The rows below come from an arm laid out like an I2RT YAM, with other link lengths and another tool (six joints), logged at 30 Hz.
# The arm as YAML. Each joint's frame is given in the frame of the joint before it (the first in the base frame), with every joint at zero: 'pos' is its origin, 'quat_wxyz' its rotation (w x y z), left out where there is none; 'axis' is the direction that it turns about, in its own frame. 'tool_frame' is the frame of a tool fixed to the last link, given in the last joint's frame.
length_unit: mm
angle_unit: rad
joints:
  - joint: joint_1
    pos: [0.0, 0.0, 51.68]
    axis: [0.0, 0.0, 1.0]
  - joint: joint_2
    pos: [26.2, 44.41, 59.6]
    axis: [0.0, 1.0, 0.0]
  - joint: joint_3
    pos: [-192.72, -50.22, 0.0]
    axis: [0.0, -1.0, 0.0]
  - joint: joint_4
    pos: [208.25, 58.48, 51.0]
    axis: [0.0, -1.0, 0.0]
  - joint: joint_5
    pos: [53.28, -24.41, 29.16]
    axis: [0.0, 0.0, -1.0]
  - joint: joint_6
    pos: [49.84, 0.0, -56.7]
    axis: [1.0, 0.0, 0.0]
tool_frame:
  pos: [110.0, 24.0, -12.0]
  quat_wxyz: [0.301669, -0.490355, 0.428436, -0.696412]
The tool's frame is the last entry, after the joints.
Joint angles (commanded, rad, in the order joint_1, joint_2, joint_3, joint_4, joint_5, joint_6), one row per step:
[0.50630 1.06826 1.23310 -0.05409 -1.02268 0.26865]
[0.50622 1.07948 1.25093 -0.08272 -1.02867 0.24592]
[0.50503 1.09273 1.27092 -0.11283 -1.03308 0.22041]
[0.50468 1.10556 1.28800 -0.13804 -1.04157 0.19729]
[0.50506 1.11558 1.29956 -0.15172 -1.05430 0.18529]
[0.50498 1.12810 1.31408 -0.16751 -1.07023 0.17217]
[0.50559 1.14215 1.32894 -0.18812 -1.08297 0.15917]
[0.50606 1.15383 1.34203 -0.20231 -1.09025 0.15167]
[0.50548 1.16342 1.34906 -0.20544 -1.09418 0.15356]
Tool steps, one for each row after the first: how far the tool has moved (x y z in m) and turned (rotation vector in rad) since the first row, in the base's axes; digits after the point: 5 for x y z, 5 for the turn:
[-0.00001 0.00031 -0.00091 -0.01203 -0.00372 0.00471]
[0.00078 0.00062 -0.00179 -0.02450 -0.00889 0.00690]
[0.00078 0.00100 -0.00289 -0.03567 -0.01393 0.01437]
[-0.00019 0.00136 -0.00347 -0.04210 -0.01572 0.02725]
[-0.00125 0.00170 -0.00394 -0.04907 -0.01720 0.04296]
[-0.00186 0.00226 -0.00510 -0.05840 -0.01305 0.05644]
[-0.00181 0.00281 -0.00542 -0.06422 -0.00940 0.06437]
[-0.00080 0.00345 -0.00571 -0.06673 -0.00253 0.06794]

